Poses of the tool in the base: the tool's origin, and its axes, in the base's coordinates. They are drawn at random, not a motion.
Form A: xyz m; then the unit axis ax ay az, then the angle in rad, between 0 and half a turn.
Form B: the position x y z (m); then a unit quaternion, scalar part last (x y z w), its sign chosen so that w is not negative. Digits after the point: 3 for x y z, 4 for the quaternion.
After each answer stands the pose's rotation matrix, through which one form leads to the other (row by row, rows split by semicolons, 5 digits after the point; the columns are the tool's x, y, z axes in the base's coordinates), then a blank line. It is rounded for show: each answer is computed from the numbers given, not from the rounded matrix.
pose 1, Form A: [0.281 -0.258 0.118 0.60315 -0.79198 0.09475 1.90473]
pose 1, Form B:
[0.281 -0.258 0.118 0.4914 -0.6453 0.0772 0.5798]
0.15526 -0.72377 -0.67235; -0.54473 0.50505 -0.66947; 0.82411 0.47020 -0.31584

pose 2, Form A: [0.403 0.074 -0.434 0.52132 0.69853 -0.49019 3.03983]
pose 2, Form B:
[0.403 0.074 -0.434 0.5206 0.6976 -0.4896 0.0509]
-0.45269 0.77622 -0.43881; 0.67663 -0.02147 -0.73601; -0.58073 -0.63009 -0.51550

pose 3, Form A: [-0.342 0.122 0.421 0.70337 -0.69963 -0.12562 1.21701]
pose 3, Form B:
[-0.342 0.122 0.421 0.4021 -0.3999 -0.0718 0.8205]
0.66978 -0.20377 -0.71405; -0.43945 0.66635 -0.60237; 0.59856 0.71725 0.35677

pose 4, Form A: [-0.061 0.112 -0.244 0.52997 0.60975 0.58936 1.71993]
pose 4, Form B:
[-0.061 0.112 -0.244 0.4016 0.4621 0.4466 0.6525]
0.17402 -0.21166 0.96173; 0.95398 0.27845 -0.11133; -0.24423 0.93684 0.25037

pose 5, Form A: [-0.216 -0.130 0.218 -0.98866 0.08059 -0.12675 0.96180]
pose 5, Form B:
[-0.216 -0.130 0.218 -0.4573 0.0373 -0.0586 0.8866]
0.99035 0.06987 0.11973; -0.13806 0.57482 0.80655; -0.01247 -0.81529 0.57892

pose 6, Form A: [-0.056 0.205 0.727 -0.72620 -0.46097 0.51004 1.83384]
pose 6, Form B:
[-0.056 0.205 0.727 -0.5764 -0.3659 0.4048 0.6083]
0.40447 -0.07070 -0.91181; 0.91430 0.00773 0.40497; -0.02159 -0.99747 0.06776

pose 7, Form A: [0.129 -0.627 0.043 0.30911 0.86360 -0.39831 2.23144]
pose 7, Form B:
[0.129 -0.627 0.043 0.2777 0.7757 -0.3578 0.4395]
-0.45945 0.74525 0.48322; 0.11625 0.58982 -0.79912; -0.88057 -0.31098 -0.35762

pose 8, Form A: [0.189 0.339 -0.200 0.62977 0.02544 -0.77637 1.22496]
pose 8, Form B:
[0.189 0.339 -0.200 0.3621 0.0146 -0.4463 0.8182]
0.60115 0.74099 -0.29926; -0.71981 0.33941 -0.60554; -0.34712 0.57942 0.73741

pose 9, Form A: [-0.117 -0.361 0.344 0.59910 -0.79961 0.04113 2.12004]
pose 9, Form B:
[-0.117 -0.361 0.344 0.5226 -0.6976 0.0359 0.4889]
0.02426 -0.76422 -0.64450; -0.69406 0.45113 -0.56104; 0.71951 0.46093 -0.51947

